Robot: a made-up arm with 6 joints. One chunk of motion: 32 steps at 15 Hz.
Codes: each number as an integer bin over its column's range. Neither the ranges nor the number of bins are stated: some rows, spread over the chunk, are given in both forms.
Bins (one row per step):
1: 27 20 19 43 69 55
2: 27 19 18 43 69 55
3: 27 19 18 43 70 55
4: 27 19 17 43 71 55
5: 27 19 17 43 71 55
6: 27 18 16 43 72 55
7: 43 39 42 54 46 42
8: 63 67 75 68 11 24
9: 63 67 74 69 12 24
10: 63 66 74 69 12 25
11: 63 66 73 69 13 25
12: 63 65 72 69 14 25
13: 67 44 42 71 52 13
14: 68 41 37 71 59 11
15: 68 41 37 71 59 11
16: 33 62 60 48 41 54
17: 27 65 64 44 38 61
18: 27 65 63 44 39 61
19: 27 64 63 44 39 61
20: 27 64 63 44 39 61
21: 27 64 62 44 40 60
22: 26 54 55 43 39 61
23: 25 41 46 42 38 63
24: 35 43 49 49 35 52
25: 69 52 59 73 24 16
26: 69 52 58 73 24 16
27: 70 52 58 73 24 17
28: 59 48 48 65 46 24
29: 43 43 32 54 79 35
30: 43 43 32 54 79 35
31: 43 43 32 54 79 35
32: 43 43 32 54 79 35
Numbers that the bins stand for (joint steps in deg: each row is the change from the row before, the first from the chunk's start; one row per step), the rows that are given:
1: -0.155 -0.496 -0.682 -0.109 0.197 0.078
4: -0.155 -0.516 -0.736 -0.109 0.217 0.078
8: 0.173 0.454 0.845 0.118 -0.389 -0.079
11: 0.173 0.433 0.791 0.127 -0.369 -0.074
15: 0.218 -0.072 -0.191 0.145 0.096 -0.144
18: -0.155 0.413 0.518 -0.100 -0.106 0.108
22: -0.164 0.191 0.300 -0.109 -0.106 0.108
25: 0.227 0.151 0.409 0.164 -0.258 -0.119
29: -0.009 -0.031 -0.327 -0.009 0.298 -0.023
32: -0.009 -0.031 -0.327 -0.009 0.298 -0.023
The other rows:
2: -0.155 -0.516 -0.709 -0.109 0.197 0.078
3: -0.155 -0.516 -0.709 -0.109 0.207 0.078
5: -0.155 -0.516 -0.736 -0.109 0.217 0.078
6: -0.155 -0.536 -0.764 -0.109 0.227 0.078
7: -0.009 -0.112 -0.055 -0.009 -0.035 0.012
9: 0.173 0.454 0.818 0.127 -0.379 -0.079
10: 0.173 0.433 0.818 0.127 -0.379 -0.074
12: 0.173 0.413 0.764 0.127 -0.359 -0.074
13: 0.209 -0.011 -0.055 0.145 0.025 -0.134
14: 0.218 -0.072 -0.191 0.145 0.096 -0.144
16: -0.100 0.353 0.436 -0.064 -0.086 0.073
17: -0.155 0.413 0.545 -0.100 -0.116 0.108
19: -0.155 0.393 0.518 -0.100 -0.106 0.108
20: -0.155 0.393 0.518 -0.100 -0.106 0.108
21: -0.155 0.393 0.491 -0.100 -0.096 0.103
23: -0.173 -0.072 0.055 -0.118 -0.116 0.118
24: -0.082 -0.031 0.136 -0.055 -0.146 0.063
26: 0.227 0.151 0.382 0.164 -0.258 -0.119
27: 0.236 0.151 0.382 0.164 -0.258 -0.114
28: 0.136 0.070 0.109 0.091 -0.035 -0.079
30: -0.009 -0.031 -0.327 -0.009 0.298 -0.023
31: -0.009 -0.031 -0.327 -0.009 0.298 -0.023

